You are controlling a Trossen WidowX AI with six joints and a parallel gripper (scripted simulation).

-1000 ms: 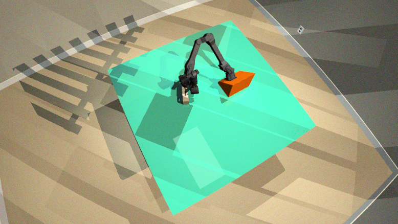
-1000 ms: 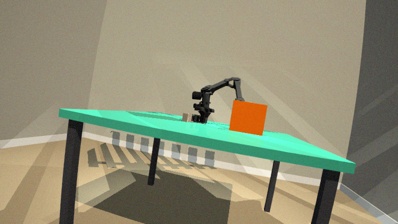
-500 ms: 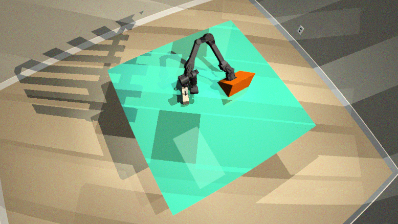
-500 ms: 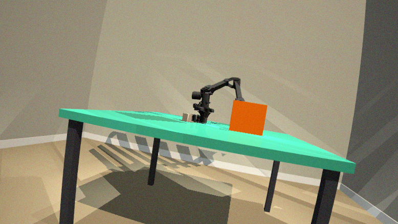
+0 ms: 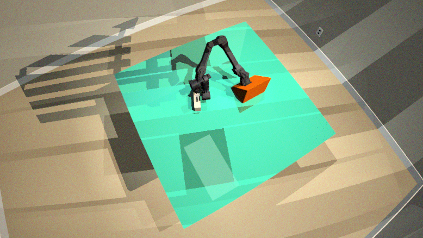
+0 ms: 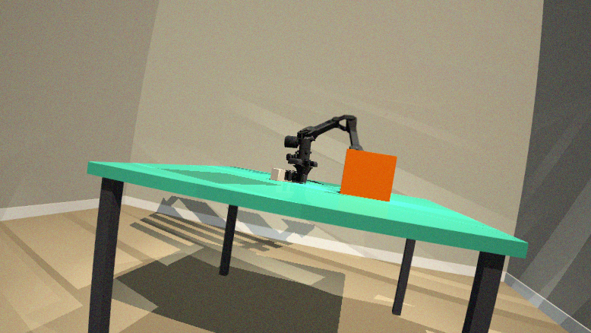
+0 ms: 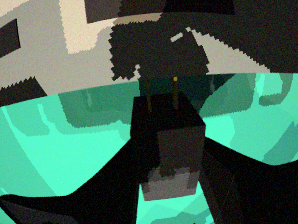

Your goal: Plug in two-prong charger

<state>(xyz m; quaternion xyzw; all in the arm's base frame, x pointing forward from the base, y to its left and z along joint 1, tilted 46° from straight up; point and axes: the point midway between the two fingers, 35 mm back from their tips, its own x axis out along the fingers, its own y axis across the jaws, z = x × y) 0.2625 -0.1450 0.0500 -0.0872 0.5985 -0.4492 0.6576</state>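
Now: gripper tip 20 mm short of the dark two-prong charger, 10 mm to the left of it and 10 mm below it.
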